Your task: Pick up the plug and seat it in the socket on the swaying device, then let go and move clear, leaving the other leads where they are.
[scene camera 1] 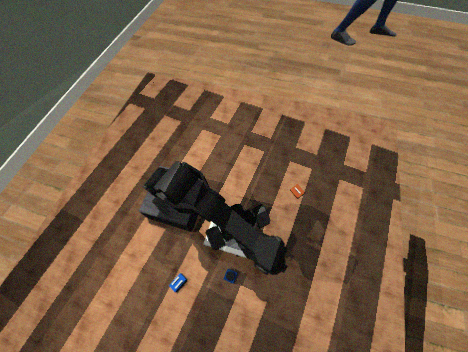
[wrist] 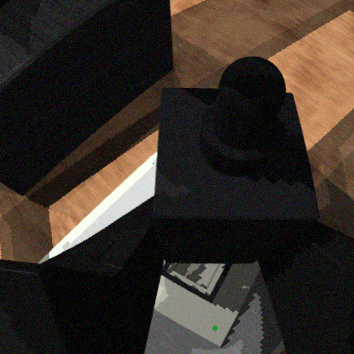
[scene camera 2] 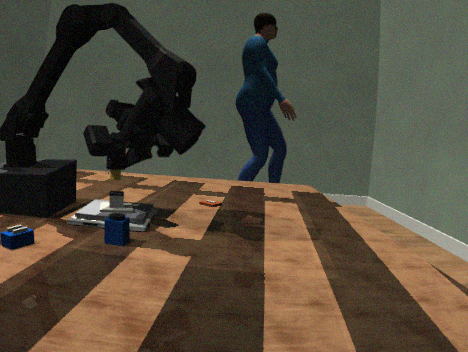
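Note:
A device point(wrist: 194, 300) is visible. A plug point(wrist: 232, 179), clear of everything else, is carried by my gripper point(scene camera 2: 114, 167). My gripper also appears in scene camera 1 point(scene camera 1: 230, 215) and in the wrist view point(wrist: 209, 207).

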